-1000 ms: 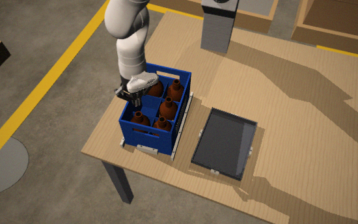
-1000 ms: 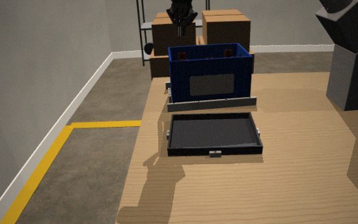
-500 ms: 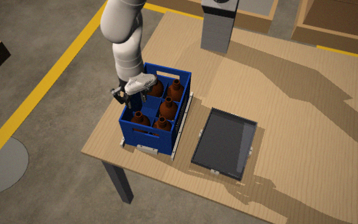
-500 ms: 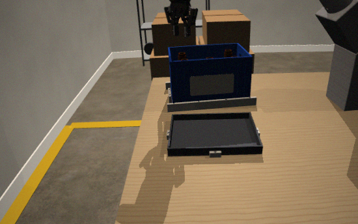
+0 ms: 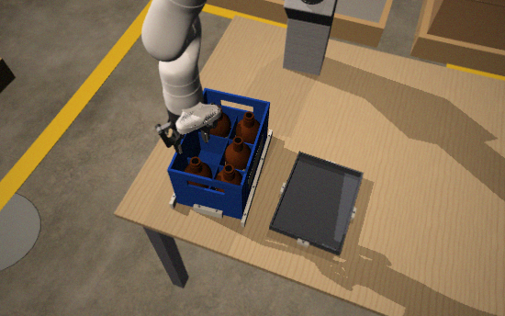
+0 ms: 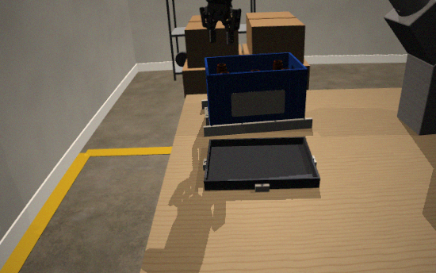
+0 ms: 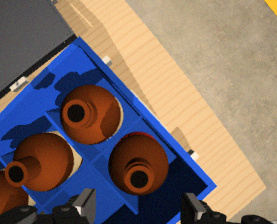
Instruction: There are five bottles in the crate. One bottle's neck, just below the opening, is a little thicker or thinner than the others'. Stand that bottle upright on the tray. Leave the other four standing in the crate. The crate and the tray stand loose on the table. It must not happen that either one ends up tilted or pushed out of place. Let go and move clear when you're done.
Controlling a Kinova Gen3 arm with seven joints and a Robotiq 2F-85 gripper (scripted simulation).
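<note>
The blue crate lies 16 cm below my hand, 9 cm behind it and 1 cm to the left of it. From my hand the other things lie so: dark grey tray: 29 cm to the left, 23 cm below, 14 cm behind.
</note>
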